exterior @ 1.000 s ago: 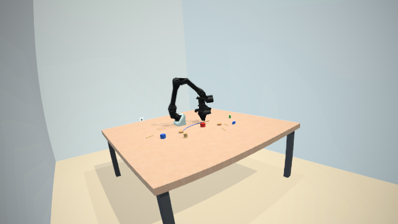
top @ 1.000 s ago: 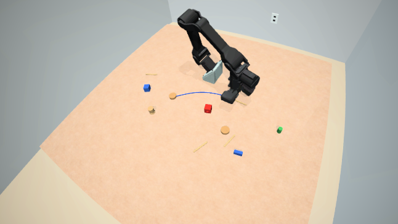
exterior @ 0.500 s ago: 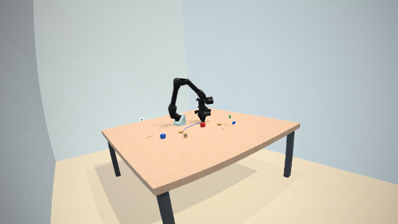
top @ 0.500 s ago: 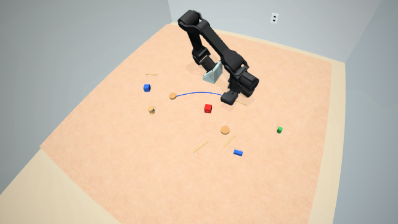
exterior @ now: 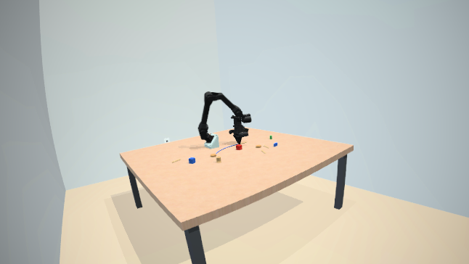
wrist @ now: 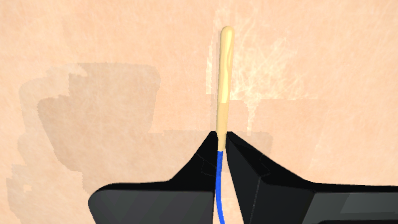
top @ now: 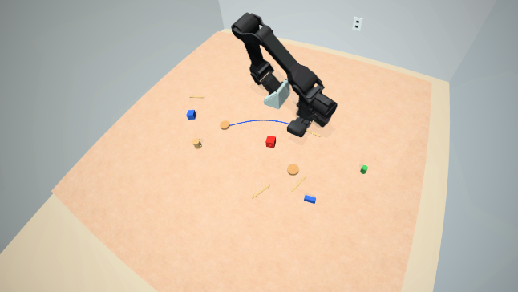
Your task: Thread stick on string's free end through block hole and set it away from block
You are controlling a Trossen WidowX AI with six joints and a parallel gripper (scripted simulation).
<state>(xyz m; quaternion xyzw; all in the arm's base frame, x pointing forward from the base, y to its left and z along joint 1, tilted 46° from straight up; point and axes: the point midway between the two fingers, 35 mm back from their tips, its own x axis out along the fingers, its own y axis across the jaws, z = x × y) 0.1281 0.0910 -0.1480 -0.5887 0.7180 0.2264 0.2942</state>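
Now: gripper tip 110 mm short of the red block, 100 mm to the left of it and 10 mm below it. From my gripper tip the other things lie so: green cylinder (110 mm ahead, 250 mm to the left, 10 mm above); wooden spool (220 mm ahead, 360 mm to the right, 20 mm above); thin wooden stick (10 mm to the left).
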